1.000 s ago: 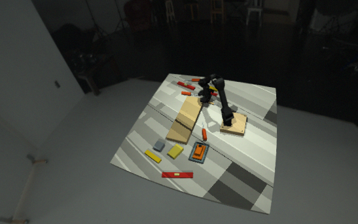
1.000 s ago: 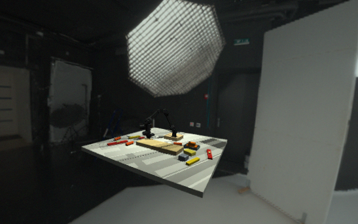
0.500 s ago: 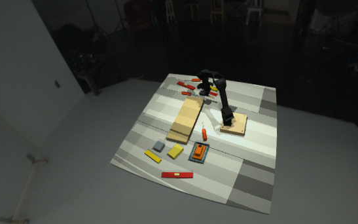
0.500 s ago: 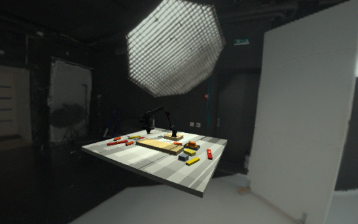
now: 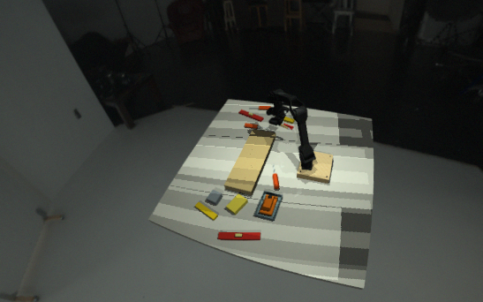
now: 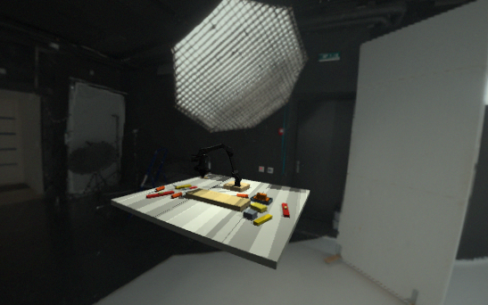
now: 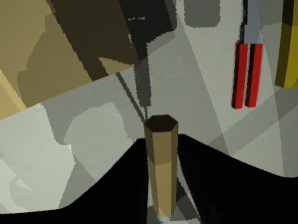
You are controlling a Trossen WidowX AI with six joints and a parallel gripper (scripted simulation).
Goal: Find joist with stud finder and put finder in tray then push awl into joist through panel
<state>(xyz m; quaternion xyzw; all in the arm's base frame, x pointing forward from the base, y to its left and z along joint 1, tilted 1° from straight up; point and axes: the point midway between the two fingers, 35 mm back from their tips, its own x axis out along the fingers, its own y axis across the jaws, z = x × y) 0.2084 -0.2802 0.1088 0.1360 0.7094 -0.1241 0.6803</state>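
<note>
My gripper tip is now 5 cm past the awl, 2 cm to the right of it and 1 cm above it. Round my gripper tip: blue-grey tray (1 cm behind, 57 cm to the left, 11 cm below); then stud finder (1 cm behind, 55 cm to the left, 8 cm below); then yellow block (17 cm ahead, 59 cm to the left, 11 cm below).
</note>
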